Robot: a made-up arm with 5 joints.
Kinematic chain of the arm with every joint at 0, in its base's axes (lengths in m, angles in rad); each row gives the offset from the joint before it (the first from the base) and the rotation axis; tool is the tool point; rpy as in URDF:
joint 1: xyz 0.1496 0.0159 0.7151 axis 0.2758 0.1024 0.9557
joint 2: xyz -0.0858 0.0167 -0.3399 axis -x
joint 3: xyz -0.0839 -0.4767 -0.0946 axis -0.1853 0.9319 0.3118
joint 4: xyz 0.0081 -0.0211 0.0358 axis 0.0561 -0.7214 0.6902
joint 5: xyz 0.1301 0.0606 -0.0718 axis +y
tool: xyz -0.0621 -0.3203 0.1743 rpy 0 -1.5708 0
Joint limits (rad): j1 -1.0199..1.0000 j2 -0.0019..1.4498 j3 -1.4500..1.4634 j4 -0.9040..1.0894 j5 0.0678..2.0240
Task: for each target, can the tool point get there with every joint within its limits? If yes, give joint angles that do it. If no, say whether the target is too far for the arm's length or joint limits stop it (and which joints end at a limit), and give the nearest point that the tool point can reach.
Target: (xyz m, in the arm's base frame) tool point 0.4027 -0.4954 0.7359
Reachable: yes | joints 0.1698 0.7584 0.5962 0.1174 0.9472
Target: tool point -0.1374 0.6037 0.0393
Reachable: no: joint limits stop it (at a limit: joint 1, joint 2, joint 4) | nearest point 0.3069 0.0886 -0.0585 | short by 0.687 m
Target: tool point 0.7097 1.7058 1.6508
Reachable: no: too far | nearest point 0.1561 0.4626 0.9899 | short by 1.513 m
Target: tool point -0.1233 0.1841 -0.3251
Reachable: no: joint limits stop it (at a limit: joint 1, joint 2, joint 3, joint 4, joint 5) | nearest point 0.2767 0.0661 -0.0912 | short by 0.478 m
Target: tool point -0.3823 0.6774 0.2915
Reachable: no: joint limits stop it (at a limit: joint 1, joint 3, joint 4) | nearest point -0.2230 0.3747 0.9367 | short by 0.730 m
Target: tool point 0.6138 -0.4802 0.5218
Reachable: yes | joints 0.5898 0.7805 0.8645 -0.0077 1.6715
